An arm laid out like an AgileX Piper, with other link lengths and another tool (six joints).
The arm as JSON. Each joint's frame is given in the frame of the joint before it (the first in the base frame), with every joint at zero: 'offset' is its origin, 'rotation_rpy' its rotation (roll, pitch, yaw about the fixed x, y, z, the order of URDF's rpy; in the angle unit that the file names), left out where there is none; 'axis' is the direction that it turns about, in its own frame. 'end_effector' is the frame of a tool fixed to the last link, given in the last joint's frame.
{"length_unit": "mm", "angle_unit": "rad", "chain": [
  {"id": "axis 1", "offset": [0.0, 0.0, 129.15], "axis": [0.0, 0.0, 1.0]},
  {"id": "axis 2", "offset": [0.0, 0.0, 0.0], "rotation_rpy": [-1.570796, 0.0, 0.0], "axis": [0.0, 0.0, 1.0]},
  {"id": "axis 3", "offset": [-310.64, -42.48, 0.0], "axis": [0.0, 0.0, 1.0]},
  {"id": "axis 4", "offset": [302.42, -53.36, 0.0], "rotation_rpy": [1.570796, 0.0, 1.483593], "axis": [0.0, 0.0, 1.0]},
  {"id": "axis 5", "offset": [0.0, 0.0, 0.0], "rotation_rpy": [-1.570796, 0.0, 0.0], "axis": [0.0, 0.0, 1.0]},
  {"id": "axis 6", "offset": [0.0, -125.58, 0.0], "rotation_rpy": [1.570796, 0.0, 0.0], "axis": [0.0, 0.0, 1.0]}
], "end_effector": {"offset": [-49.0, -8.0, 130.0], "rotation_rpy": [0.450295, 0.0, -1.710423]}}
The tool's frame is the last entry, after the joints.
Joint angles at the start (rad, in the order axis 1, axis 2, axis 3, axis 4, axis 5, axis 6): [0.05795, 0.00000, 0.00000, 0.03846, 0.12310, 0.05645]
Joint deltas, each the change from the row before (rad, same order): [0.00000, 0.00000, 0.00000, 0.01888, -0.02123, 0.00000]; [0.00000, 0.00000, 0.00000, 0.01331, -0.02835, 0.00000]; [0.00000, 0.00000, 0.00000, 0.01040, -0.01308, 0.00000]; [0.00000, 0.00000, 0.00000, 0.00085, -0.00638, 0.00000]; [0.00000, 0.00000, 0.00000, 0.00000, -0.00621, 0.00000]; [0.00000, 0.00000, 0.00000, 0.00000, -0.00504, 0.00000]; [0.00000, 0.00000, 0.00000, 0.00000, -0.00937, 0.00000]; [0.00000, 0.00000, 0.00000, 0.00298, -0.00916, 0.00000]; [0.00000, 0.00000, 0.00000, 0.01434, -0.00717, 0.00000]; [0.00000, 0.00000, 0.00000, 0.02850, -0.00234, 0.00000]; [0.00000, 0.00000, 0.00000, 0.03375, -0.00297, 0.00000]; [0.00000, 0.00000, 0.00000, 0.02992, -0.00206, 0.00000]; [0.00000, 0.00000, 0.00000, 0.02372, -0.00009, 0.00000]
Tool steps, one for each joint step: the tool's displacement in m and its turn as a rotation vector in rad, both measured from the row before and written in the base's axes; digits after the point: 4 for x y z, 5 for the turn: [-0.0008, -0.0007, 0.0052, 0.02009, -0.02008, 0.00063]; [-0.0013, -0.0009, 0.0071, 0.01503, -0.02747, -0.00065]; [-0.0007, -0.0006, 0.0032, 0.01118, -0.01242, -0.00008]; [-0.0003, -0.0002, 0.0016, 0.00126, -0.00630, -0.00044]; [-0.0003, -0.0002, 0.0016, 0.00040, -0.00618, -0.00051]; [-0.0003, -0.0001, 0.0013, 0.00033, -0.00501, -0.00041]; [-0.0006, -0.0002, 0.0024, 0.00061, -0.00932, -0.00076]; [-0.0006, -0.0003, 0.0023, 0.00356, -0.00894, -0.00050]; [-0.0004, -0.0008, 0.0016, 0.01473, -0.00630, 0.00059]; [0.0000, -0.0013, 0.0001, 0.02850, -0.00068, 0.00222]; [-0.0001, -0.0016, 0.0002, 0.03377, -0.00098, 0.00251]; [0.0000, -0.0014, 0.0000, 0.02991, -0.00030, 0.00225]; [0.0001, -0.0010, -0.0004, 0.02360, 0.00128, 0.00205]
